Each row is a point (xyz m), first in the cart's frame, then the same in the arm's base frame.
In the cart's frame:
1: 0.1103 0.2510 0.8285
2: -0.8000 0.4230 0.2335
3: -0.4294 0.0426 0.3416
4: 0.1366 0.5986 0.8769
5: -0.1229 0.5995 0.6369
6: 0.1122 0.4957 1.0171
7: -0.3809 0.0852 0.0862
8: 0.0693 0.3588 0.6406
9: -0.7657 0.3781 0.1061
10: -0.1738 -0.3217 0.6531
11: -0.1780 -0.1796 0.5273
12: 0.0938 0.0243 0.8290
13: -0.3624 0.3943 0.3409
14: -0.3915 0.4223 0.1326
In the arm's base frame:
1: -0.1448 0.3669 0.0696
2: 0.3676 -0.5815 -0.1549
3: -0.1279 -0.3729 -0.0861
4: 0.1629 0.5004 0.1763
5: 0.2630 0.1635 0.1393
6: 0.0830 0.5732 0.0379
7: -0.1161 -0.5367 0.1198
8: -0.0350 0.2203 0.1924
9: 0.3090 -0.6727 -0.0673
10: -0.5559 -0.0658 -0.2189
11: -0.4281 -0.1345 -0.0965
12: -0.3448 0.3054 -0.0193
13: 0.1655 -0.2539 0.0811
14: 0.1970 -0.4282 0.1979

